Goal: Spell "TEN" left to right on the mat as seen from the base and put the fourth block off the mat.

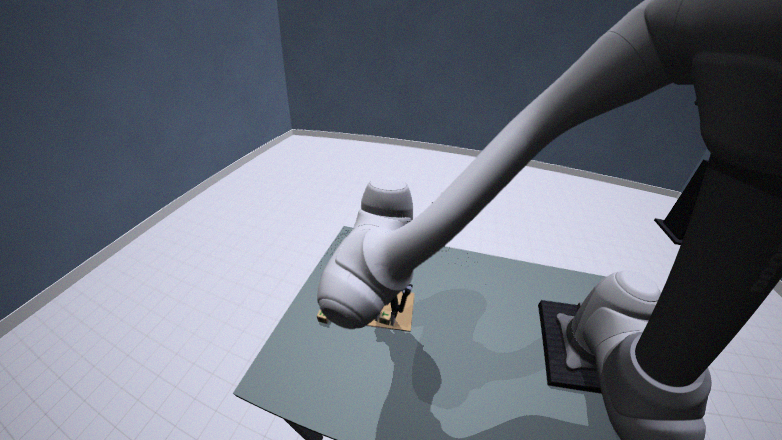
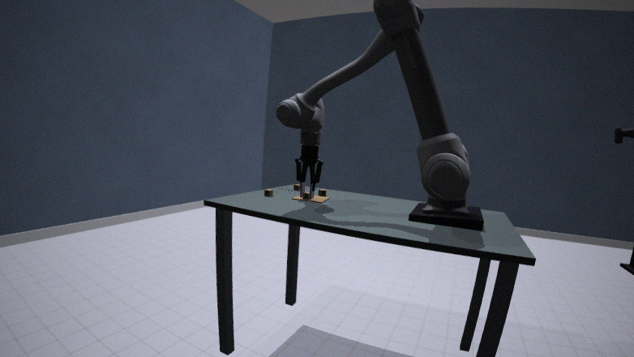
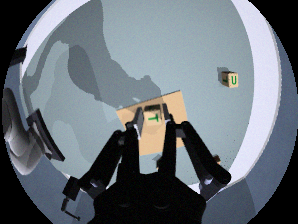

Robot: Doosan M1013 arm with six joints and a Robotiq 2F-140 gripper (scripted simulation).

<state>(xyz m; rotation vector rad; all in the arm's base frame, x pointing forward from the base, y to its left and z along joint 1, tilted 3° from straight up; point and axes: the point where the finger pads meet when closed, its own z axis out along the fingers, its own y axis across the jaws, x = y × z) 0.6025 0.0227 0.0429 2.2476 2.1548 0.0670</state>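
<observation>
Right now my hand is 20 mm above the block. The rest, counted from my hand: tan mat: 50 mm to the right, 40 mm below.
</observation>
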